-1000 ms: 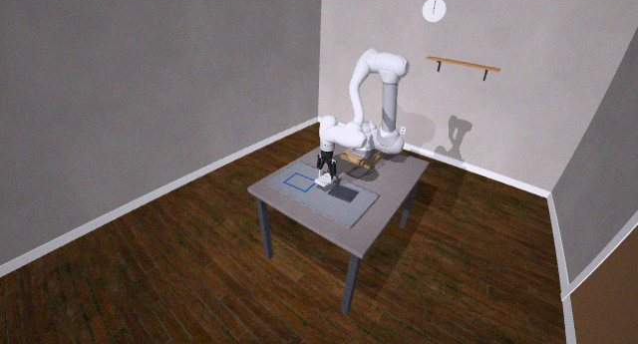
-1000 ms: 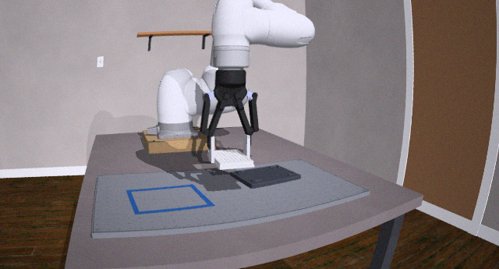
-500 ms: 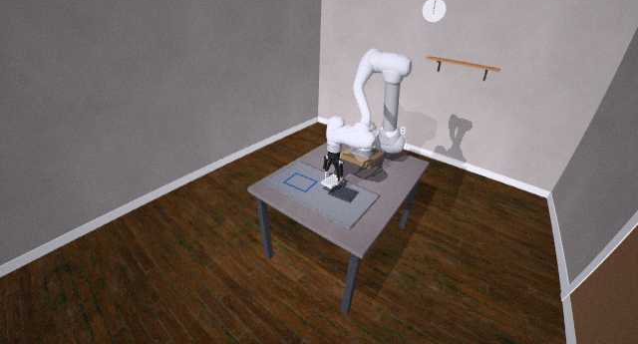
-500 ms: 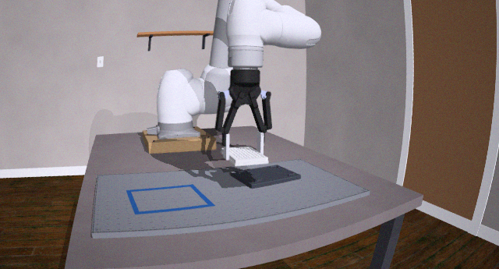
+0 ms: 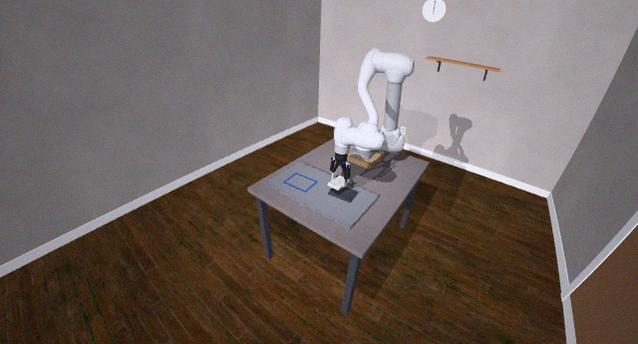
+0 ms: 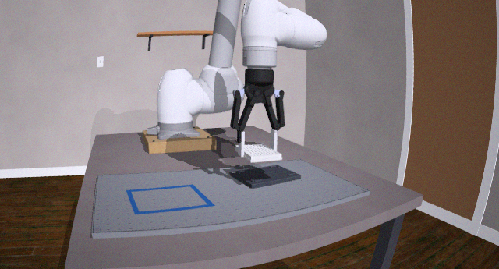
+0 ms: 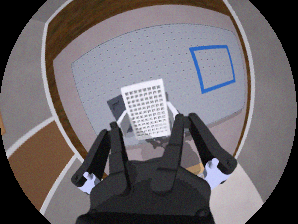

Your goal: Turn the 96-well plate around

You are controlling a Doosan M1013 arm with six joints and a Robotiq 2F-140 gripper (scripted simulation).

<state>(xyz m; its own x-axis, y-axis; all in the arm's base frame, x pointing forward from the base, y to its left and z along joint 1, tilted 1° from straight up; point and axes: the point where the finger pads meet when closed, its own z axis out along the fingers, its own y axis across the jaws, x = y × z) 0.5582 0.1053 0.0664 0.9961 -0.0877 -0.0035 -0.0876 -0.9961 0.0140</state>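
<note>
My gripper is now 9 cm above the dark plate nest N1, 3 cm to the right of it and 1 cm past it. From my hand the other things lie so: white 96-well plate 2 cm below.
</note>
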